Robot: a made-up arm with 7 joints.
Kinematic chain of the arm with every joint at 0, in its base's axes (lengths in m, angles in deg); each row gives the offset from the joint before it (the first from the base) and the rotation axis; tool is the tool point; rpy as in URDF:
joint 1: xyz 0 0 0.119 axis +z
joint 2: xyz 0 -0.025 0.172 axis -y
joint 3: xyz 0 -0.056 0.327 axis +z
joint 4: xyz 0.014 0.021 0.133 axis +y
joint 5: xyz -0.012 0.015 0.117 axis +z
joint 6: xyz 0 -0.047 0.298 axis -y
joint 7: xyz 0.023 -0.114 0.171 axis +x
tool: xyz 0 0 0 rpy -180 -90 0
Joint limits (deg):
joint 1: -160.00..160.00
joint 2: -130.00..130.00
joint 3: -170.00..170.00
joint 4: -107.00..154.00
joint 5: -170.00..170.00
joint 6: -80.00..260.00
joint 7: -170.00..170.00
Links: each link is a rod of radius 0.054 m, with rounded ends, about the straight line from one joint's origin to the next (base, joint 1, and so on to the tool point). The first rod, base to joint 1, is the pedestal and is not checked.
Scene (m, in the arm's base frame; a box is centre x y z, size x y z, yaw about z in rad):
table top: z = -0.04
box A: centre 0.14 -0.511 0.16 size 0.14 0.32 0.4 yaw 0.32
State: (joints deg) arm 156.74 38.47 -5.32 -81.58 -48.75 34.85 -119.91
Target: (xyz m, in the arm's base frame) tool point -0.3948 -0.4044 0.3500
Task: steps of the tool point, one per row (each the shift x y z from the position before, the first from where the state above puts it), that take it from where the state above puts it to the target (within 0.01 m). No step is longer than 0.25 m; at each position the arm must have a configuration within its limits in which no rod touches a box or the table.
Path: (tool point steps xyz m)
1: -0.1185 -0.1608 0.1241
2: -0.1740 -0.0985 0.1144
3: -0.2014 -0.0211 0.0944
4: -0.1865 -0.0424 -0.0898
5: -0.1896 0.0408 -0.0687
6: -0.1587 0.1081 -0.0403

